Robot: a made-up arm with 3 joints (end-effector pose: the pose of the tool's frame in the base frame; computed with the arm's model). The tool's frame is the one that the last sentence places.
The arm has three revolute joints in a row. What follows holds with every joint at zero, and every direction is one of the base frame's.
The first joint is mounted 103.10 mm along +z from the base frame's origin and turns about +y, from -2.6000 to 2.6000 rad.
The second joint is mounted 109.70 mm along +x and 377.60 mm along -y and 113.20 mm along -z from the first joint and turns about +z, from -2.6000 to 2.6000 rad.
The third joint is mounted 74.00 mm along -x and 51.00 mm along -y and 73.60 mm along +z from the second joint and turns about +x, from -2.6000 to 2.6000 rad.
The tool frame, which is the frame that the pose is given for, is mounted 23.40 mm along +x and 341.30 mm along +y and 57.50 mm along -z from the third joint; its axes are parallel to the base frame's.
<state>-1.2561 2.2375 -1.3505</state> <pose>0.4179 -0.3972 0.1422 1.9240 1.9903 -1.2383</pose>
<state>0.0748 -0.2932 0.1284</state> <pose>0.1421 -0.0807 0.0394 0.1165 0.0553 -0.2974</pose>
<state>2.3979 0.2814 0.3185</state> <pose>0.0231 -0.1120 0.1072 0.4855 2.3980 -0.2505</pose>
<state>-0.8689 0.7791 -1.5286</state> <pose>0.3827 -0.4801 -0.0375 -1.6870 -1.2590 -0.0504</pose>
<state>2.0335 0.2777 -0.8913</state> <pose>-0.3181 -0.2773 0.2299 -0.2838 1.7461 1.0275</pose>
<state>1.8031 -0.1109 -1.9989</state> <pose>-0.3249 -0.6155 0.1468 -1.4467 1.2018 1.7005</pose>
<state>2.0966 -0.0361 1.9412</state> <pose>0.2314 -0.4966 -0.0945 1.0724 1.2827 -1.9165</pose>
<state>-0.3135 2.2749 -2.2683</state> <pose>0.4449 -0.2127 -0.0305 -1.3295 -2.5629 0.9754</pose>
